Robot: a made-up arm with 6 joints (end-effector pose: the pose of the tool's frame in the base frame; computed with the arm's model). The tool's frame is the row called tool. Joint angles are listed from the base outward.
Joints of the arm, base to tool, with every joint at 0 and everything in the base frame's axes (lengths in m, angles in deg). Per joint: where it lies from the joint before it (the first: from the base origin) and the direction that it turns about. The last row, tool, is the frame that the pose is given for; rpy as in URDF.
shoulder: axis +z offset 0 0 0.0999
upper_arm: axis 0.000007 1 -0.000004 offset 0 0 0
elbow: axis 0.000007 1 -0.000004 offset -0.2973 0 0.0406
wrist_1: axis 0.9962 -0.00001 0.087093 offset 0.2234 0 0.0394
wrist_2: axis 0.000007 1 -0.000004 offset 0 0 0
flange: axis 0.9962 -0.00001 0.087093 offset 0.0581 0 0.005
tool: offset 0 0 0 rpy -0.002 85.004 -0.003
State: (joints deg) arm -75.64 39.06 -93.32 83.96 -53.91 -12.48
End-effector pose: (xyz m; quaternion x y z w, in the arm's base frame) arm -0.0685 0.0789 0.5552 0.3055 -0.3630 -0.1511 0.8672
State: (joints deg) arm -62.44 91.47 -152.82 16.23 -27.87 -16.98
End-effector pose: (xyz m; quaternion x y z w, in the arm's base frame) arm 0.0476 -0.1077 0.6687 0.0425 -0.0573 -0.5343 0.8423
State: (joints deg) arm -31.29 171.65 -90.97 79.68 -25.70 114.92
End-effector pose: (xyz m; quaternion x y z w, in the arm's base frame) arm 0.3225 -0.2250 -0.1610 0.8756 -0.4003 0.1278 0.2382
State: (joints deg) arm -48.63 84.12 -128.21 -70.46 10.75 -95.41
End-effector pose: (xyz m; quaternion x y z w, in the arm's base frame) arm 0.1134 -0.1443 0.6244 0.2791 -0.2671 0.8713 0.3028
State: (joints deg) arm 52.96 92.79 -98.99 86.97 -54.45 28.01
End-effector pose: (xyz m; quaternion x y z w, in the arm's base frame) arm 0.2219 0.2155 0.4672 0.5837 0.2859 0.6681 0.3622
